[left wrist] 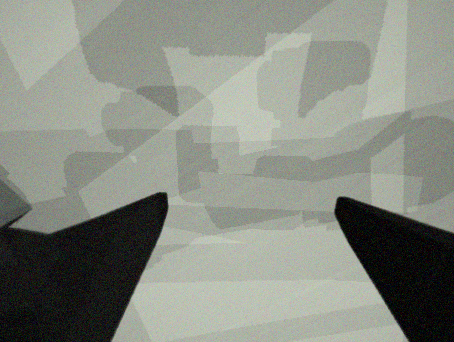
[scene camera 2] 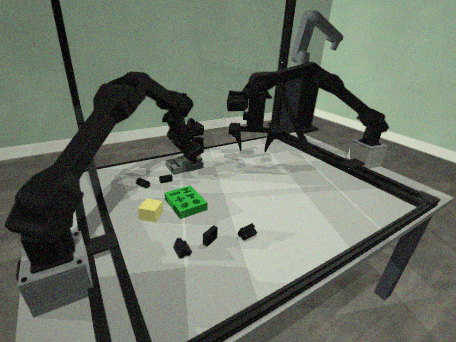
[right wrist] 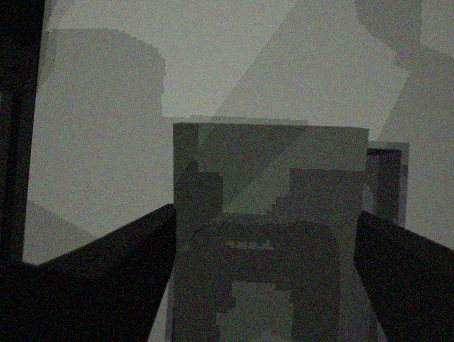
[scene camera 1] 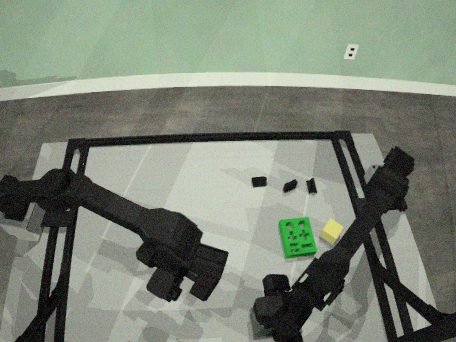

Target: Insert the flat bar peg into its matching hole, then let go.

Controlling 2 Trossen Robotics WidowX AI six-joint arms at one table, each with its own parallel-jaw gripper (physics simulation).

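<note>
The green board (scene camera 1: 287, 235) (scene camera 2: 187, 211) lies flat, its holes facing up; they include round, cross-like and slot-like ones. Three small black pegs lie apart from it: one peg (scene camera 1: 258, 181) (scene camera 2: 247, 231), a second peg (scene camera 1: 290, 185) (scene camera 2: 210, 235) and a third peg (scene camera 1: 311, 186) (scene camera 2: 182, 247). Two more pegs (scene camera 2: 142, 183) (scene camera 2: 165, 178) lie behind the board in scene camera 2. Which is the flat bar is too small to tell. My left gripper (scene camera 2: 253, 150) (left wrist: 251, 202) is open and empty above the table. My right gripper (scene camera 2: 194, 157) (right wrist: 263, 219) is shut on a grey block (right wrist: 270, 150).
The block appears to be part of a low grey fixture (scene camera 2: 176, 166) on the table. A yellow cube (scene camera 1: 331, 231) (scene camera 2: 150, 210) sits beside the green board, on the side toward my right arm's base. Black frame rails (scene camera 1: 210, 138) (scene camera 2: 320, 275) run along the table's edges.
</note>
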